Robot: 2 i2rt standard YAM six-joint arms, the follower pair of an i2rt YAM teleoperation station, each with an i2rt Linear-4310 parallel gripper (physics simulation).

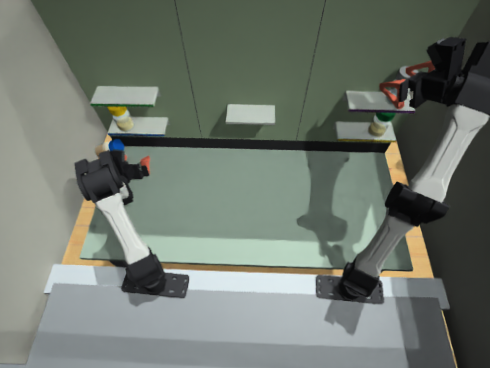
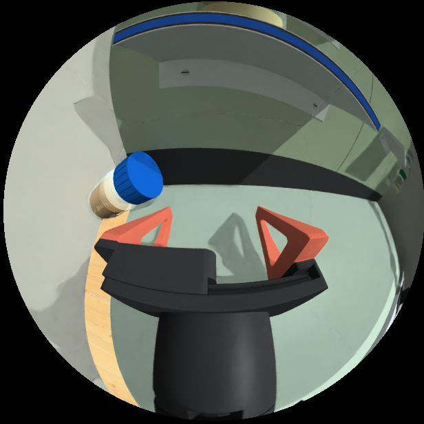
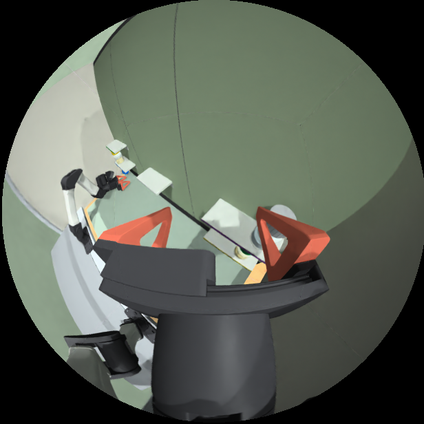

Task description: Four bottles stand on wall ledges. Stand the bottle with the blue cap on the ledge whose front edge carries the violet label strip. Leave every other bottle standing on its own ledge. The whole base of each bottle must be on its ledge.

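Frame: origin at the left arm's base, x right, y ahead, z up, level; metres.
Seen in the pictures: left gripper, fingertip midpoint: (image 1: 137, 156); right gripper, fingertip midpoint: (image 1: 393, 78); left arm's base at its link origin: (image 1: 156, 283); right arm's base at its link origin: (image 1: 348, 289).
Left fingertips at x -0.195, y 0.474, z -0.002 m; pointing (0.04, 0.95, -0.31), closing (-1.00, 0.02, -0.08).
Note:
Offsets run from my left fingertips to a thing's top centre. "pt": to the spot under its first point.
The blue-capped bottle @(dx -0.120, dy +0.022, dz +0.055 m) (image 1: 116, 145) (image 2: 138, 177) is tipped over at the table's back left corner, by the left wall, its cap toward the mat. My left gripper (image 1: 135, 161) (image 2: 213, 211) is open and empty, low beside it; the bottle is outside the left finger. The violet-strip ledge @(dx +0.841, dy +0.073, dz +0.294 m) (image 1: 364, 100) (image 3: 226, 215) is the upper right one. A grey-white-capped bottle @(pt dx +0.870, dy +0.071, dz +0.399 m) (image 1: 404, 73) (image 3: 283, 213) stands at its right end, partly hidden by a finger. My right gripper (image 1: 395, 80) (image 3: 213, 211) is open and empty above that ledge, the bottle outside its fingers.
A yellow-capped bottle @(dx +0.003, dy +0.019, dz +0.259 m) (image 1: 123, 121) stands on the blue-strip ledge @(dx +0.042, dy +0.028, dz +0.154 m) (image 1: 152, 126) (image 2: 200, 40), under the green-strip ledge @(dx +0.042, dy +0.028, dz +0.294 m) (image 1: 125, 96). A green-capped bottle @(dx +0.877, dy +0.070, dz +0.259 m) (image 1: 378, 129) stands on the yellow-strip ledge @(dx +0.841, dy +0.073, dz +0.154 m) (image 1: 350, 131). A centre ledge @(dx +0.441, dy +0.051, dz +0.224 m) (image 1: 250, 114) (image 3: 155, 181) is on the back wall.

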